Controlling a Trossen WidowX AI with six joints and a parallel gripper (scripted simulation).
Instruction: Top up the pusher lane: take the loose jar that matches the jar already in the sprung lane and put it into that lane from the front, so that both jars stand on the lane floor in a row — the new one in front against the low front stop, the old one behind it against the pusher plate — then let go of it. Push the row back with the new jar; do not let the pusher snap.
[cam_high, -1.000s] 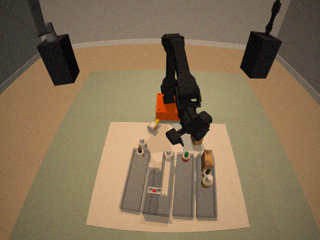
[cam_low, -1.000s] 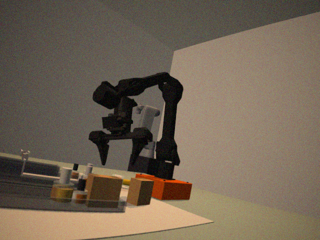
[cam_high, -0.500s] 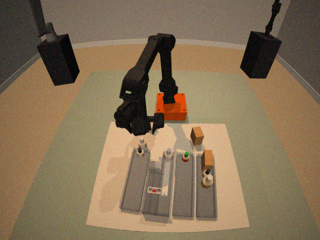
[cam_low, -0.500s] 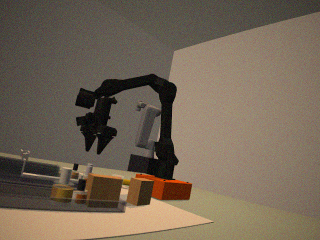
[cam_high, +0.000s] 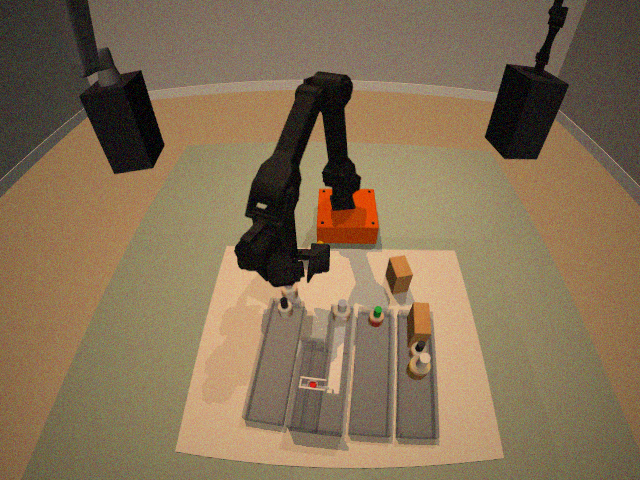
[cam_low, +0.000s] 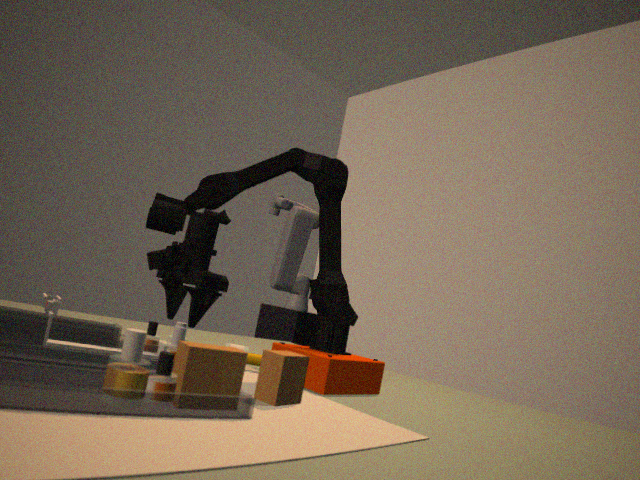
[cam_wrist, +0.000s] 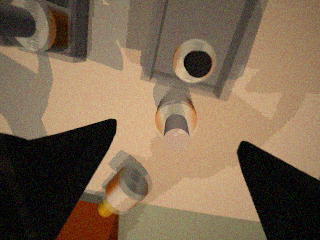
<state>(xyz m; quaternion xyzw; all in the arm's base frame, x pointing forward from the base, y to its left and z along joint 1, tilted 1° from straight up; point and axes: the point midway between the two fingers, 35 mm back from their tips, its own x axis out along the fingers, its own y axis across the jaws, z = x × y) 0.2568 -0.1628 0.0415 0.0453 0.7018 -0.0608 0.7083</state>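
Now: the green-capped jar 90 mm ahead of my gripper tip, 190 mm to the left of it and 30 mm below it. Round my gripper tip: red mark 250 mm ahead, 30 mm to the left; sprung lane 210 mm ahead, 50 mm to the left, 50 mm below.
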